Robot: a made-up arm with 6 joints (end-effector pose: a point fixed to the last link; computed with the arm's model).
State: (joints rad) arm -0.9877 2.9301 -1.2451 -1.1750 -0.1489 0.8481
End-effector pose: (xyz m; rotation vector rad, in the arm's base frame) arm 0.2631 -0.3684 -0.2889 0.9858 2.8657 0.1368
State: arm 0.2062 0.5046 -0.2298 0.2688 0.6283 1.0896
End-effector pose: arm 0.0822 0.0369 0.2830 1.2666 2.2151 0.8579
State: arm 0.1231 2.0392 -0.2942 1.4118 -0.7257 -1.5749
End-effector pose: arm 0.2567 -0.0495 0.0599 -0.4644 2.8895 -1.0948
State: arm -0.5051 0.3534 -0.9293 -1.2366 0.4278 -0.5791
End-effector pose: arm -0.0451 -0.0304 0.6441 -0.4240 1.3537 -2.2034
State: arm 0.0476 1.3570 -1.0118 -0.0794 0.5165 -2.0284
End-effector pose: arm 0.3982 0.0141 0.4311 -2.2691 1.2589 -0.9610
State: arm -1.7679 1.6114 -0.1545 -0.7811 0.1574 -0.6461
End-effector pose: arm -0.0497 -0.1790 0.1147 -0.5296 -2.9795 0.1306
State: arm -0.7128 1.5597 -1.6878 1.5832 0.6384 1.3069
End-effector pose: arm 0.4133 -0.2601 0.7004 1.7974 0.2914 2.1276
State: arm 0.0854 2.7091 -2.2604 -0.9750 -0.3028 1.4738
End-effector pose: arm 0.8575 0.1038 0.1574 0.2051 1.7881 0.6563
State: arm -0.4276 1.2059 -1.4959 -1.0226 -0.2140 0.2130
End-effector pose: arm 0.3018 -0.1131 0.7798 -0.3780 1.0790 -1.0000
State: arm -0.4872 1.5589 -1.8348 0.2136 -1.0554 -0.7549
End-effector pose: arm 0.3311 -0.2011 0.8459 0.1813 0.1862 -1.1447
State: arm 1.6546 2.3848 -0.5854 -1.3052 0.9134 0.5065
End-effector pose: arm 0.0693 0.3009 -0.0208 -2.6329 0.8442 -1.4342
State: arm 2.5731 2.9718 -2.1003 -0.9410 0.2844 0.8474
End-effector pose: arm -0.6299 0.4357 -0.1584 -2.5446 0.7422 0.7035
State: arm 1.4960 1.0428 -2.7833 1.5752 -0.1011 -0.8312
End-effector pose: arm -0.0111 -0.3128 0.9922 0.2338 -0.2510 2.2359
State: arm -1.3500 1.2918 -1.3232 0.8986 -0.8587 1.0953
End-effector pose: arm 0.0062 -0.3609 0.7119 0.7995 -0.5920 0.1344
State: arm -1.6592 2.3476 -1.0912 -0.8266 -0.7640 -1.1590
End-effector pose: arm 0.0102 -0.5943 0.0438 -0.5552 2.4058 -1.3937
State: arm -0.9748 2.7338 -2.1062 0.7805 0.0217 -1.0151
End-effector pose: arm 0.4683 -0.6869 0.0463 0.7895 2.0612 -0.6840
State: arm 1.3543 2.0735 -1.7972 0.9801 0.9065 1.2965
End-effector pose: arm 0.0645 0.6687 0.3904 -0.4370 -2.2187 -0.7857
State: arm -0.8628 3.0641 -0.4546 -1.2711 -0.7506 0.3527
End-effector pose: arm 0.1284 -0.0267 -0.1752 0.4180 2.7078 1.3905
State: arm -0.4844 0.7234 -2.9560 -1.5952 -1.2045 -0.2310
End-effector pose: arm -0.4482 0.3658 0.7418 -0.6813 -1.6161 -2.3056
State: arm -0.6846 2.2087 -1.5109 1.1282 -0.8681 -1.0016
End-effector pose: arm 0.4810 -0.5023 0.2686 1.0960 1.4591 -1.1881
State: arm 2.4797 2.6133 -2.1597 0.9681 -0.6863 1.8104
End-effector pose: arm -0.6204 0.5648 0.2239 -0.6187 -1.5478 -1.3062
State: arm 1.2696 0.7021 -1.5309 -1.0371 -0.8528 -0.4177
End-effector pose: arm -0.1022 -0.0598 0.8549 -0.3297 -0.6345 0.0573
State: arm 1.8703 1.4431 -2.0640 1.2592 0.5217 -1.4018
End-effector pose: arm -0.1566 0.3086 0.8820 -1.2771 0.1618 1.7367
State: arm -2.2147 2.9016 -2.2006 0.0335 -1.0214 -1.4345
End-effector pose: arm -0.5079 -0.6707 0.0669 -0.6237 -1.3946 2.2478
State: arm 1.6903 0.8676 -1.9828 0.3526 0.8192 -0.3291
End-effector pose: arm -0.0280 -0.0281 0.8937 -1.1649 0.6214 1.5452
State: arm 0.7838 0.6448 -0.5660 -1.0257 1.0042 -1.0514
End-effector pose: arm 0.1400 0.0140 0.4307 -2.1050 1.1304 -1.4126
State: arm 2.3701 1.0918 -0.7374 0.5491 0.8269 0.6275
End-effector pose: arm -0.2186 0.1465 0.3937 1.7454 -1.9431 -0.6740
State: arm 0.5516 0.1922 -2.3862 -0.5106 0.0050 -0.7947
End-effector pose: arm -0.6263 -0.3858 0.6245 0.5799 -0.4309 -0.7207
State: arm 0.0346 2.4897 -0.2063 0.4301 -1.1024 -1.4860
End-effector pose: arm 0.2441 -0.0374 -0.0427 -1.6713 2.3643 -0.8286
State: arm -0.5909 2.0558 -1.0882 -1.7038 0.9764 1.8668
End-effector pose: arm 0.3991 -0.3897 0.2047 1.2061 1.8868 -1.3661
